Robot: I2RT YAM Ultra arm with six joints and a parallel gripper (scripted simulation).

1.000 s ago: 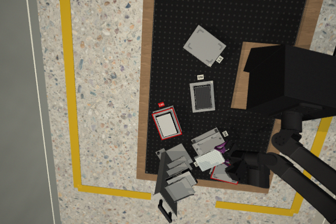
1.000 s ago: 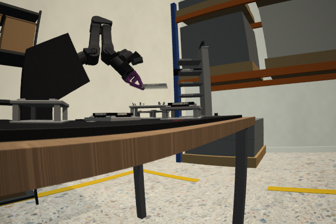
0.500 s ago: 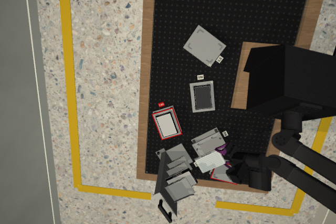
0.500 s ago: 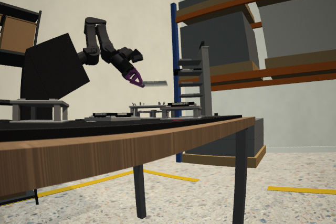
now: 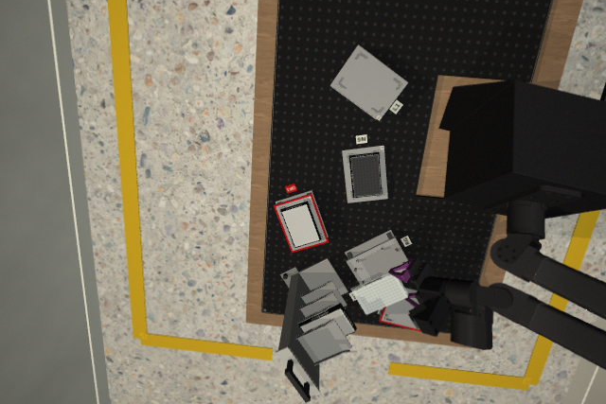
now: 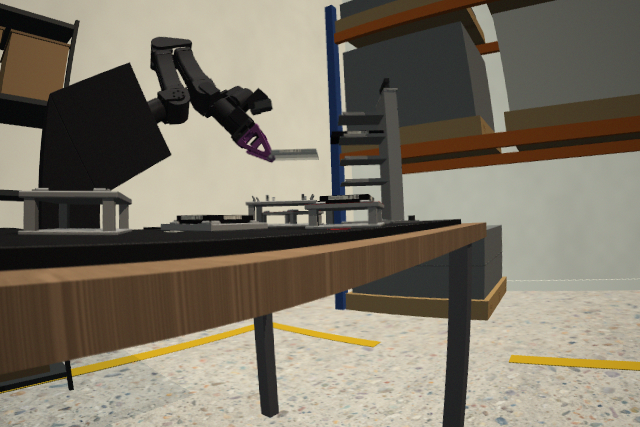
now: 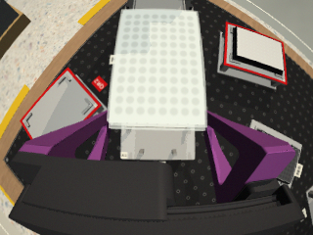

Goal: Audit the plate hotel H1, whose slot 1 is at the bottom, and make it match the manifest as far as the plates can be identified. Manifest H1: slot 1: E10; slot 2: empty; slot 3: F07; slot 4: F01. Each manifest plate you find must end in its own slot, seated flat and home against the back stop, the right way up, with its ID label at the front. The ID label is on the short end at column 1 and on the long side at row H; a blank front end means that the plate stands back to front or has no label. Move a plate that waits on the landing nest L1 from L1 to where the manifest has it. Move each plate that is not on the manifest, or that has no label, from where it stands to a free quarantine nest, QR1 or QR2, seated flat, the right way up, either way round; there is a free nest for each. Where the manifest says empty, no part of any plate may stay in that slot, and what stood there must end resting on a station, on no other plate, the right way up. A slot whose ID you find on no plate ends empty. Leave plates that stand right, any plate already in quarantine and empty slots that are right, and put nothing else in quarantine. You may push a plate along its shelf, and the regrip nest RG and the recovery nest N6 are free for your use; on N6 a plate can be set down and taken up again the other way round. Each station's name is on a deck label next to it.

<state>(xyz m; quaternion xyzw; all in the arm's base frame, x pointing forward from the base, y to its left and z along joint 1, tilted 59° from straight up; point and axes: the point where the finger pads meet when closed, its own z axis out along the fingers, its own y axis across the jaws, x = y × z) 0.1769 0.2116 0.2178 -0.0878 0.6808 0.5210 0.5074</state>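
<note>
Now: the white well plate 4 cm ahead of my hand and 4 cm to the left of it. Round my hand: regrip nest RG: 3 cm ahead, 2 cm to the left, 12 cm below; then quarantine nest QR2: 11 cm behind, 18 cm to the left, 14 cm below; then H1 deck label: 6 cm ahead, 18 cm to the left, 17 cm below.
</note>
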